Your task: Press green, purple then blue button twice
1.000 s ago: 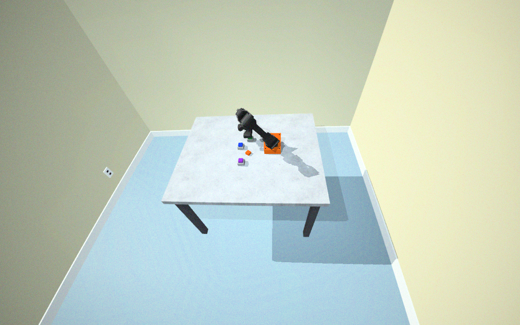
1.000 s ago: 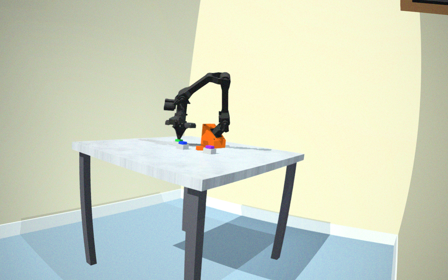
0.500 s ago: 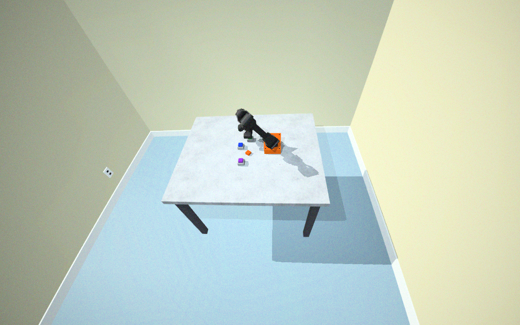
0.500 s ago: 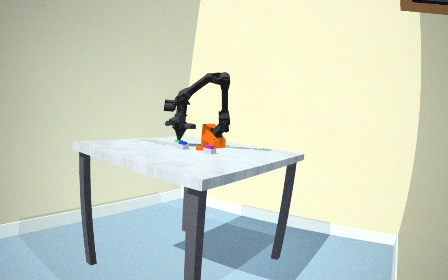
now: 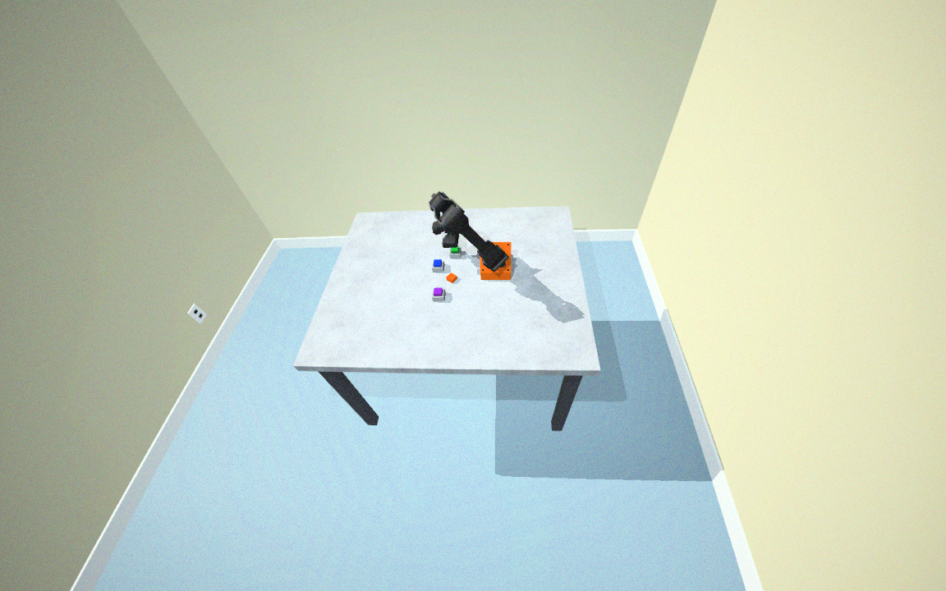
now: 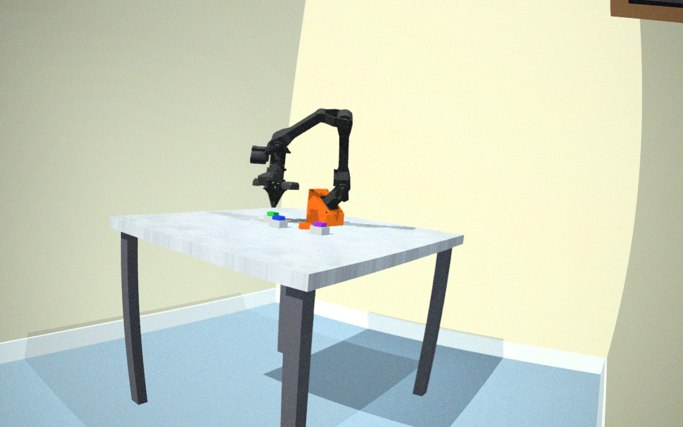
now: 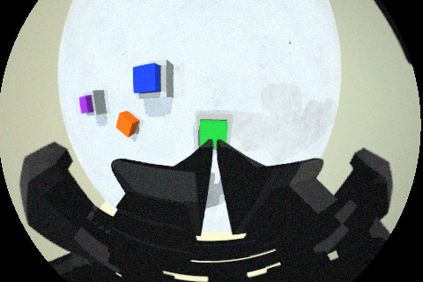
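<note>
Now: gripper tip 20 mm above the green button. Also, from my gripper tip: small orange block: 10 mm ahead, 150 mm to the left, 50 mm below; then blue button: 70 mm ahead, 80 mm to the left, 20 mm below; then purple button: 50 mm ahead, 240 mm to the left, 20 mm below.
</note>
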